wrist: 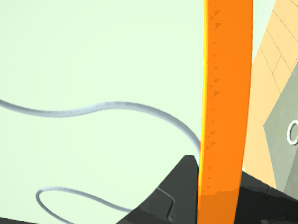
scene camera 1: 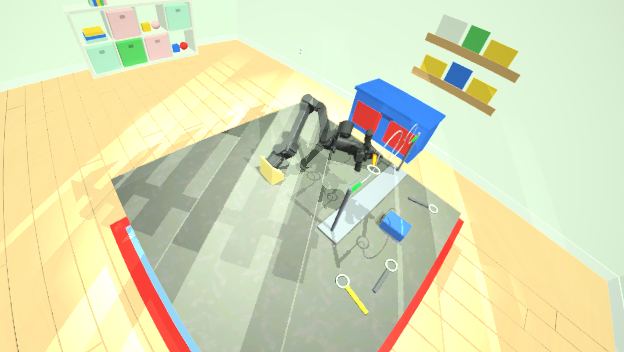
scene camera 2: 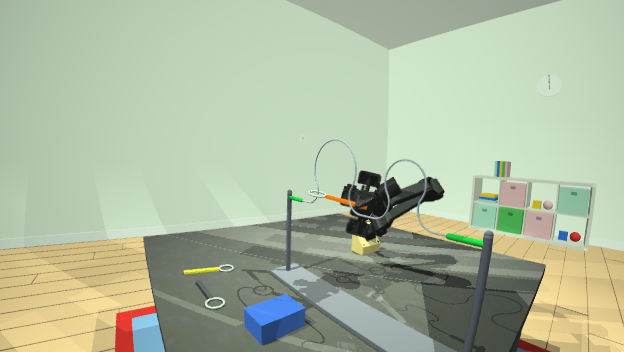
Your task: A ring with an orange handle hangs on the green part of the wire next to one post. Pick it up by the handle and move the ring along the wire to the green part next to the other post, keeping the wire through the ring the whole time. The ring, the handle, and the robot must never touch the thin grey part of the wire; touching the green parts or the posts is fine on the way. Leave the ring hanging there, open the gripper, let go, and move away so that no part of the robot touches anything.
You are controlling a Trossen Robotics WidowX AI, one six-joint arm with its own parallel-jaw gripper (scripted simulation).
Labels:
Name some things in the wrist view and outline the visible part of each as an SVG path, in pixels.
The gripper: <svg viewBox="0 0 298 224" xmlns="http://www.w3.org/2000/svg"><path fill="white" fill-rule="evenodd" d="M0 217L0 224L39 224L39 222L13 220L13 218ZM241 171L241 183L239 183L237 208L235 208L233 224L298 224L298 200L287 196L287 194L282 193L282 190L275 189L274 186L262 183L259 179L254 179L249 173ZM196 157L193 155L182 156L176 167L169 171L168 176L157 186L157 189L150 193L132 212L126 214L120 221L117 221L116 224L197 224L200 165L198 165Z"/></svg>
An orange-handled ring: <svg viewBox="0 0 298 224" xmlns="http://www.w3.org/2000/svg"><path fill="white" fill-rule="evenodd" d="M205 0L204 100L202 100L197 224L233 224L235 208L237 208L239 183L241 183L243 159L245 159L247 119L249 119L251 68L253 68L251 55L253 55L254 3L253 0Z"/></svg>

